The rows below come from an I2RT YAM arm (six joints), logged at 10 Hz.
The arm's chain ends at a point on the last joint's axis. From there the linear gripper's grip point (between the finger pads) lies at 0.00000 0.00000 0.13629 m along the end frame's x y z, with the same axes.
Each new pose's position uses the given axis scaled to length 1; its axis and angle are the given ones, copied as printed.
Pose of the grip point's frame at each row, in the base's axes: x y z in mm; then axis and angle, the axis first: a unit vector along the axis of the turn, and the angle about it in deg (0 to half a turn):
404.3, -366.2, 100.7, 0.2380, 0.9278, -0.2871, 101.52
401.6, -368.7, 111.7, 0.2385, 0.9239, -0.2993, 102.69
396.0, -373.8, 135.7, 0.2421, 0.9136, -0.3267, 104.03
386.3, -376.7, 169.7, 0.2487, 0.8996, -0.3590, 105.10
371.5, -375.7, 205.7, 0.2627, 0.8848, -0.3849, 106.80
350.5, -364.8, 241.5, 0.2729, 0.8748, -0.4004, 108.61
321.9, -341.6, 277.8, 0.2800, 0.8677, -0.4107, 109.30
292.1, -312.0, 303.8, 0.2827, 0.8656, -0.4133, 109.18
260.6, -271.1, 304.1, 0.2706, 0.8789, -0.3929, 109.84
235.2, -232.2, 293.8, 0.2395, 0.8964, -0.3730, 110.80
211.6, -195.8, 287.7, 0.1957, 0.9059, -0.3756, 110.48
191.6, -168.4, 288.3, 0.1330, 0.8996, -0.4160, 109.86
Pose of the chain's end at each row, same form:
291.6, -290.9, 114.4, 0.2380, 0.9278, -0.2871, 101.52
290.6, -291.0, 126.7, 0.2385, 0.9239, -0.2993, 102.69
288.6, -291.2, 150.7, 0.2421, 0.9136, -0.3267, 104.03
283.3, -288.5, 183.1, 0.2487, 0.8996, -0.3590, 105.10
273.8, -281.6, 219.1, 0.2627, 0.8848, -0.3849, 106.80
257.2, -266.6, 256.2, 0.2729, 0.8748, -0.4004, 108.61
231.1, -241.0, 292.3, 0.2800, 0.8677, -0.4107, 109.30
201.8, -210.8, 317.6, 0.2827, 0.8656, -0.4133, 109.18
167.3, -173.4, 322.2, 0.2706, 0.8789, -0.3929, 109.84
137.5, -139.9, 316.5, 0.2395, 0.8964, -0.3730, 110.80
109.5, -108.2, 309.4, 0.1957, 0.9059, -0.3756, 110.48
86.4, -83.0, 303.0, 0.1330, 0.8996, -0.4160, 109.86

